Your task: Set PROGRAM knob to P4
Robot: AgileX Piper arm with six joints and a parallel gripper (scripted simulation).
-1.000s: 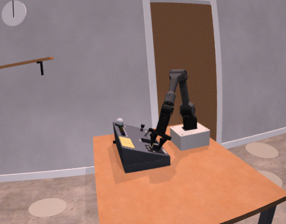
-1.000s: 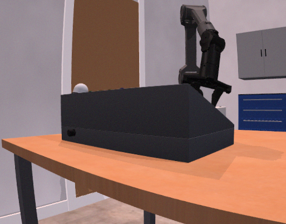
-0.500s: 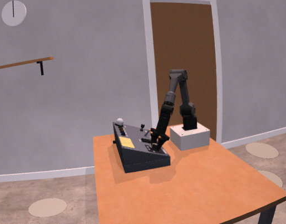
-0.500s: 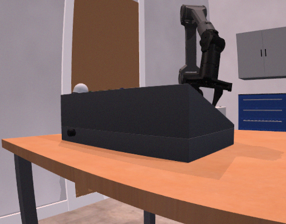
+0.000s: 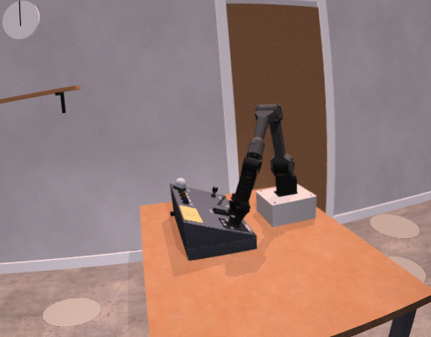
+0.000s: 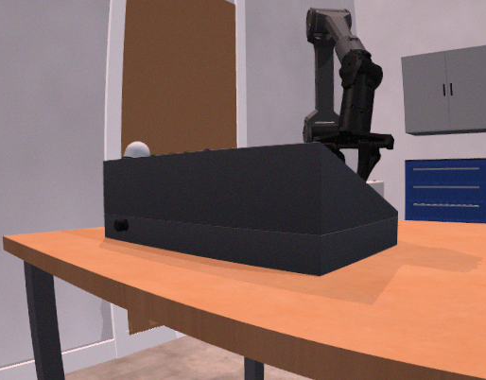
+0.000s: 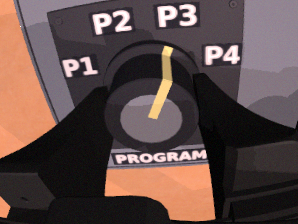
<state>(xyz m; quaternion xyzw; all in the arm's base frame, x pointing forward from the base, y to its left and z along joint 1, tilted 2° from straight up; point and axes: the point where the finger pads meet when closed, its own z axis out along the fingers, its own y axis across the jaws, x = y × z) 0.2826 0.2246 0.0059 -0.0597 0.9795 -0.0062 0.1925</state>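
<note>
My hand is 120 mm to the left of the black ball-topped lever, 20 mm past it and 10 mm below it. From my hand the other things lie so: dark console (180 mm to the right, 40 mm ahead, 20 mm below); then check toggle (240 mm to the right, 10 mm ahead); then program knob (10 mm ahead).
</note>
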